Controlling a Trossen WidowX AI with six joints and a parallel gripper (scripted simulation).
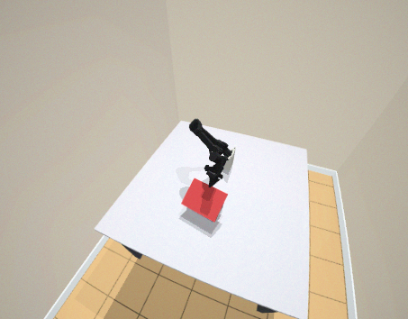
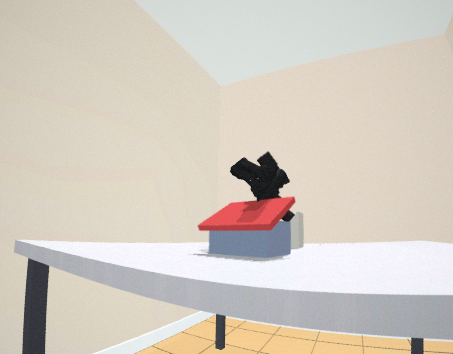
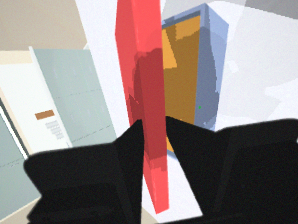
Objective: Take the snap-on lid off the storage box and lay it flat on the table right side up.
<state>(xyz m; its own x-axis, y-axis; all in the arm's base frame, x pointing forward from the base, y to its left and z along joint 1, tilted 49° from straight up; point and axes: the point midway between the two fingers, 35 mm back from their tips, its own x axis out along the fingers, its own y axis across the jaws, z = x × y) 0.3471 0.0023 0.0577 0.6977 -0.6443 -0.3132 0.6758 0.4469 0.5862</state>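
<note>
Right now my gripper tip is 70 mm short of the red lid, 20 mm to the left of it and 30 mm above it. From my gripper tip the other things lie so: storage box: 50 mm ahead, 10 mm to the right, 110 mm below.
</note>
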